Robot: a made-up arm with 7 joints. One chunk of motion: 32 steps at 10 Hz.
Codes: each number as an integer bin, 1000 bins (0 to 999) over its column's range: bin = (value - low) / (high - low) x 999, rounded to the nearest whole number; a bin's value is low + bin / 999 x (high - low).
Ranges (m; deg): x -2.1..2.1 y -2.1..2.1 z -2.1..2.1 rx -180..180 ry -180..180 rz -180..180
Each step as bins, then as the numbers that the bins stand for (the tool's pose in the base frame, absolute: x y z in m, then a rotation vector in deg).
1 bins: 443 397 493 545 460 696
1 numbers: -0.2375 -0.4309 -0.0273 16.40 -14.23 70.81
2 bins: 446 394 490 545 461 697
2 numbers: -0.2249 -0.4435 -0.0399 16.40 -13.87 71.17
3 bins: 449 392 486 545 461 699
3 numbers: -0.2123 -0.4520 -0.0568 16.40 -13.87 71.89
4 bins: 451 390 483 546 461 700
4 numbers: -0.2039 -0.4604 -0.0694 16.76 -13.87 72.25
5 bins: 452 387 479 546 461 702
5 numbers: -0.1997 -0.4730 -0.0862 16.76 -13.87 72.97
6 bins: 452 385 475 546 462 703
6 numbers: -0.1997 -0.4814 -0.1030 16.76 -13.51 73.33
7 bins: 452 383 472 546 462 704
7 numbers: -0.1997 -0.4898 -0.1156 16.76 -13.51 73.69
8 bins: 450 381 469 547 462 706
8 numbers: -0.2081 -0.4982 -0.1282 17.12 -13.51 74.41
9 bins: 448 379 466 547 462 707
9 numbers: -0.2165 -0.5066 -0.1408 17.12 -13.51 74.77
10 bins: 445 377 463 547 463 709
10 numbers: -0.2291 -0.5150 -0.1535 17.12 -13.15 75.50
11 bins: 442 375 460 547 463 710
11 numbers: -0.2417 -0.5234 -0.1661 17.12 -13.15 75.86
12 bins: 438 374 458 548 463 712
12 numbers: -0.2586 -0.5276 -0.1745 17.48 -13.15 76.58
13 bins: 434 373 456 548 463 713
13 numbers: -0.2754 -0.5318 -0.1829 17.48 -13.15 76.94
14 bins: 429 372 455 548 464 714
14 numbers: -0.2964 -0.5360 -0.1871 17.48 -12.79 77.30
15 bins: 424 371 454 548 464 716
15 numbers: -0.3174 -0.5402 -0.1913 17.48 -12.79 78.02
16 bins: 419 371 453 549 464 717
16 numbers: -0.3384 -0.5402 -0.1955 17.84 -12.79 78.38
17 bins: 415 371 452 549 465 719
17 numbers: -0.3553 -0.5402 -0.1997 17.84 -12.43 79.10
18 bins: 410 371 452 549 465 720
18 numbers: -0.3763 -0.5402 -0.1997 17.84 -12.43 79.46
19 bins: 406 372 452 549 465 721
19 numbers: -0.3931 -0.5360 -0.1997 17.84 -12.43 79.82
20 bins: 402 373 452 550 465 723
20 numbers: -0.4099 -0.5318 -0.1997 18.20 -12.43 80.54
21 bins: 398 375 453 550 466 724
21 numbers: -0.4267 -0.5234 -0.1955 18.20 -12.07 80.90
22 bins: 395 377 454 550 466 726
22 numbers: -0.4393 -0.5150 -0.1913 18.20 -12.07 81.62
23 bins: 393 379 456 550 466 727
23 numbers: -0.4477 -0.5066 -0.1829 18.20 -12.07 81.98
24 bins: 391 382 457 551 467 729
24 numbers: -0.4562 -0.4940 -0.1787 18.56 -11.71 82.70
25 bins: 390 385 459 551 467 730
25 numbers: -0.4604 -0.4814 -0.1703 18.56 -11.71 83.06
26 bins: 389 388 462 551 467 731
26 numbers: -0.4646 -0.4688 -0.1577 18.56 -11.71 83.42
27 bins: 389 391 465 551 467 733
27 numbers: -0.4646 -0.4562 -0.1450 18.56 -11.71 84.14
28 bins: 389 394 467 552 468 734
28 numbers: -0.4646 -0.4435 -0.1366 18.92 -11.35 84.50
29 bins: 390 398 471 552 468 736
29 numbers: -0.4604 -0.4267 -0.1198 18.92 -11.35 85.23
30 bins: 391 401 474 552 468 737
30 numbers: -0.4562 -0.4141 -0.1072 18.92 -11.35 85.59
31 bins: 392 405 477 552 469 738
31 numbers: -0.4520 -0.3973 -0.0946 18.92 -10.99 85.95
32 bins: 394 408 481 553 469 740
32 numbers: -0.4435 -0.3847 -0.0778 19.28 -10.99 86.67
